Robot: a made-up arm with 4 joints. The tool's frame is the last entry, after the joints. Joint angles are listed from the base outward.
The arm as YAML. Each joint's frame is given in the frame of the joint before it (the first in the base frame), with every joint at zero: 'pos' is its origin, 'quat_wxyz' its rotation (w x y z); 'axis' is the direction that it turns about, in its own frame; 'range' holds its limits. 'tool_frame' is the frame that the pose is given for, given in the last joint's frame.
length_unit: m
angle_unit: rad
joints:
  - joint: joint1
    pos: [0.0, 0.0, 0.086]
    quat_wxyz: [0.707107, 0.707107, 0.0, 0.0]
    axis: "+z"
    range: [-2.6, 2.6]
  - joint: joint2
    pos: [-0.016, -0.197, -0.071]
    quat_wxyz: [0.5, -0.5, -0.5, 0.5]
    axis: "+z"
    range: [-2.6, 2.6]
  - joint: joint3
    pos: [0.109, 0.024, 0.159]
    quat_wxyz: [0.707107, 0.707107, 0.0, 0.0]
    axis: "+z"
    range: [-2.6, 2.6]
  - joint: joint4
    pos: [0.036, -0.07, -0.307]
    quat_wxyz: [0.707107, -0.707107, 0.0, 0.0]
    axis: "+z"
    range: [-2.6, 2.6]
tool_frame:
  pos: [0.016, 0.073, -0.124]
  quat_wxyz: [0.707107, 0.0, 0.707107, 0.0]
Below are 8 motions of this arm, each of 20 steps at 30 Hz.
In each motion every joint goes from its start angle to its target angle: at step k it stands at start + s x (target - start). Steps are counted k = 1, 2, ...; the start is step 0. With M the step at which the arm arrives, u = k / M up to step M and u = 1 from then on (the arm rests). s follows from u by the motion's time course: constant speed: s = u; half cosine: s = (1 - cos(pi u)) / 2; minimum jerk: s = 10 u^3 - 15 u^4 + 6 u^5.
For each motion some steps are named. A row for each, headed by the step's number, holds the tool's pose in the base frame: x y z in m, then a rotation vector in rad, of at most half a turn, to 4 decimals.
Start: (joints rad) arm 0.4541 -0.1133 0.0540 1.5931
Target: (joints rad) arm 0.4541 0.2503 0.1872 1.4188
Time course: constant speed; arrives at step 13
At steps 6, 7, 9, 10, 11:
6: 0.0726 0.4269 -0.0128 -1.5223 -0.4516 -0.4403
7: 0.0760 0.4300 -0.0198 -1.5356 -0.4603 -0.4492
9: 0.0831 0.4359 -0.0340 -1.5624 -0.4784 -0.4659
10: 0.0866 0.4385 -0.0412 -1.5760 -0.4879 -0.4737
11: 0.0902 0.4410 -0.0486 -1.5896 -0.4976 -0.4811

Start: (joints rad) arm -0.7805 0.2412 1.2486 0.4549
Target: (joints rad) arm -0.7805 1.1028 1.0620 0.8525
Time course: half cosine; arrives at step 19
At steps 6, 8, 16, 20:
6: -0.1534 0.5595 0.0973 -0.7704 -0.5145 0.2477
8: -0.1934 0.5649 0.0440 -0.9031 -0.5265 0.3470
16: -0.3357 0.5055 -0.1446 -1.4020 -0.6262 0.7154
20: -0.3491 0.4922 -0.1626 -1.4552 -0.6424 0.7547

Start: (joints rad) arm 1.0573 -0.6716 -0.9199 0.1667
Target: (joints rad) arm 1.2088 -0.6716 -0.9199 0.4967
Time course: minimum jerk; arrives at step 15
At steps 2, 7, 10, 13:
2: -0.0464 0.4020 0.0819 0.2005 -0.1823 0.5459
7: -0.0451 0.4057 0.0694 0.0495 -0.2811 0.5338
10: -0.0422 0.4079 0.0588 -0.0772 -0.3638 0.5155
13: -0.0400 0.4087 0.0532 -0.1454 -0.4083 0.5025

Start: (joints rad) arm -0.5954 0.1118 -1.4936 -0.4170
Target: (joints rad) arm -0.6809 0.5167 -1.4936 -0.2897
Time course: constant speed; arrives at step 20
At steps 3, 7, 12, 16, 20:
3: -0.2618 0.4438 -0.1478 0.0520 2.0317 -0.5007
7: -0.2846 0.4319 -0.1668 -0.0553 2.0337 -0.5141
12: -0.3133 0.4136 -0.1883 -0.1903 2.0347 -0.5284
16: -0.3362 0.3963 -0.2036 -0.2991 2.0341 -0.5378
20: -0.3589 0.3767 -0.2171 -0.4085 2.0321 -0.5455

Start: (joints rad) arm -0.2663 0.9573 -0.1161 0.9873
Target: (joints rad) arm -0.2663 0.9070 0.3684 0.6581
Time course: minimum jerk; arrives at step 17
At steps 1, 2, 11, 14, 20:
1: -0.1086 0.3503 -0.3723 -1.9342 0.3119 0.2611
2: -0.1081 0.3516 -0.3716 -1.9298 0.3055 0.2602
11: -0.0970 0.4353 -0.3197 -1.6216 -0.0787 0.2431
14: -0.0996 0.4561 -0.3031 -1.5335 -0.1743 0.2513
20: -0.1005 0.4604 -0.2996 -1.5148 -0.1940 0.2537

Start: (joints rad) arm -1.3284 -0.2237 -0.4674 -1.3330
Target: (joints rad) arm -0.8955 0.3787 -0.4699 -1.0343
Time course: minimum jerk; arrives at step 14
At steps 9, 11, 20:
9: -0.1110 0.4380 -0.0408 0.6569 1.3062 -0.7283
11: -0.1344 0.4429 -0.0735 0.5258 1.2446 -0.6288
20: -0.1426 0.4435 -0.0876 0.4732 1.2184 -0.5932

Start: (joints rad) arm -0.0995 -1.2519 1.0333 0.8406
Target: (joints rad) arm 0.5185 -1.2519 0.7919 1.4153
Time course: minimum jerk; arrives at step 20
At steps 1, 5, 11, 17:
1: -0.0430 -0.0642 0.3515 0.3271 -0.4296 -0.9138
5: -0.0529 -0.0607 0.3441 0.3051 -0.4483 -0.8960
11: -0.0937 -0.0433 0.3031 0.1780 -0.5598 -0.8269
17: -0.1171 -0.0298 0.2664 0.0578 -0.6690 -0.8002

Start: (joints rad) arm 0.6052 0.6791 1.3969 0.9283
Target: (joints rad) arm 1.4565 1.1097 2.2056 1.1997
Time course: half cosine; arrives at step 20
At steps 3, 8, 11, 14, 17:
3: 0.0240 0.5598 -0.1702 -1.3351 -2.1082 -0.6757
8: 0.1035 0.5536 -0.2231 -1.3772 -2.5764 -0.9097
11: 0.1889 0.5391 -0.2478 1.1429 2.4457 0.9115
14: 0.2802 0.5171 -0.2493 0.8967 2.1875 0.8404
17: 0.3479 0.4965 -0.2356 0.7440 2.0045 0.7763

